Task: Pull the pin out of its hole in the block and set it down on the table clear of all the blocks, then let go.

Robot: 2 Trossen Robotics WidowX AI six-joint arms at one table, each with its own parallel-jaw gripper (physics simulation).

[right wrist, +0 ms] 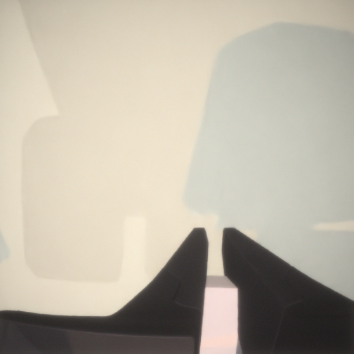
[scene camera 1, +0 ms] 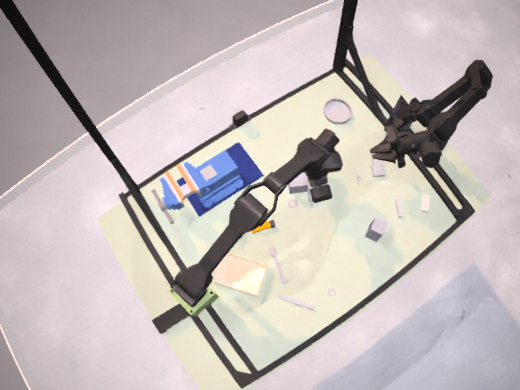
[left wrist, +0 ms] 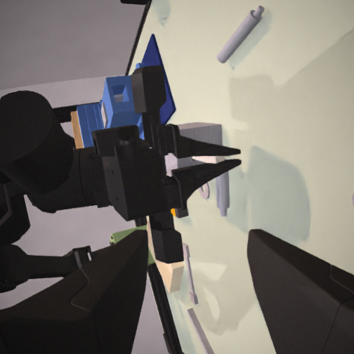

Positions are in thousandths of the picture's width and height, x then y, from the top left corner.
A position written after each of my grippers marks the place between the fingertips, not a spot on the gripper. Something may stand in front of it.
In view: my left gripper (scene camera 1: 714,396), my right gripper (scene camera 1: 614,463) and a shallow tray (scene camera 1: 453,699).
The shallow tray also shows in the left wrist view (left wrist: 484,773). My left gripper shows as well in the left wrist view (left wrist: 561,682). My right gripper is seen too in the right wrist view (right wrist: 600,674) and in the left wrist view (left wrist: 677,439). The right wrist view misses the shallow tray: it is out of frame.
